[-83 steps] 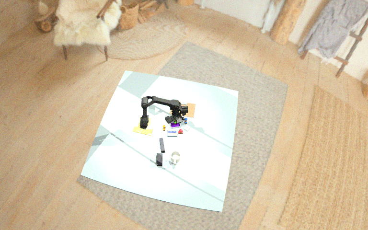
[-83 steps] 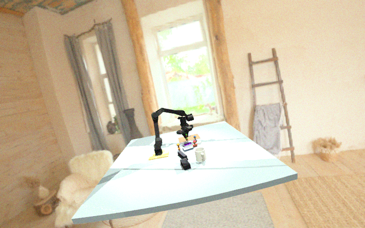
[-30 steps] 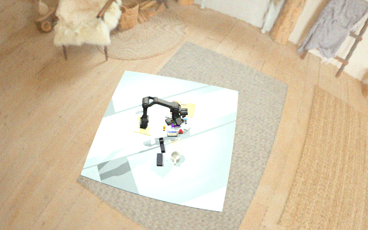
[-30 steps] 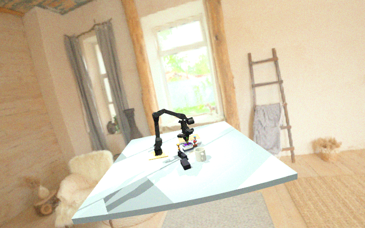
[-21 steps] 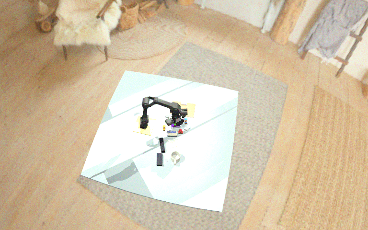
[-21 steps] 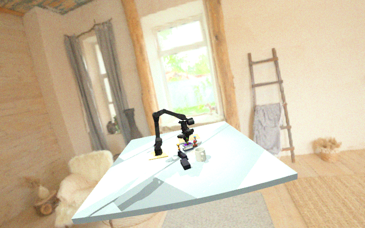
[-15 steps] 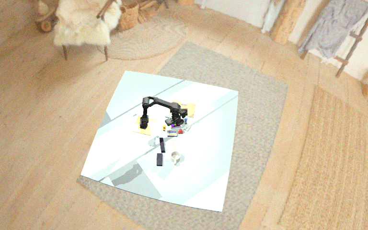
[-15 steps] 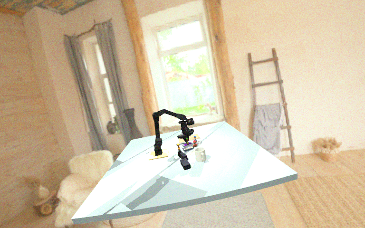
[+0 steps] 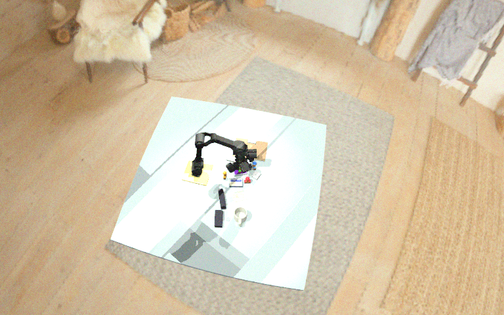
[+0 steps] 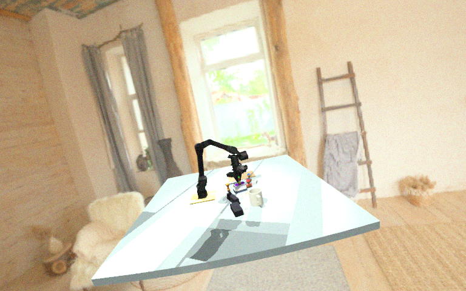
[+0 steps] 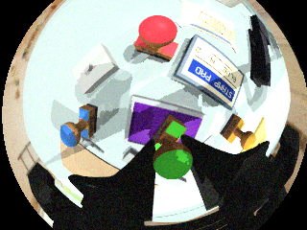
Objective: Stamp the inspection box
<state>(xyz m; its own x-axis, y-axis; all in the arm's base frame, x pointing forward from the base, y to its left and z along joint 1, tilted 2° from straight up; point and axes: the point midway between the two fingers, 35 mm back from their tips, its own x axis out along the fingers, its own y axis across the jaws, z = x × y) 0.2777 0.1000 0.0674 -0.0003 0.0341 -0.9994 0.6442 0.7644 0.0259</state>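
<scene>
My gripper tip is right at the green-knobbed stamp. The rest, counted from my gripper tip: purple ink pad: 30 mm below; then blue-knobbed stamp: 80 mm ahead, 60 mm to the left, 20 mm below; then red-knobbed stamp: 70 mm ahead, 60 mm to the right, 20 mm below.
</scene>
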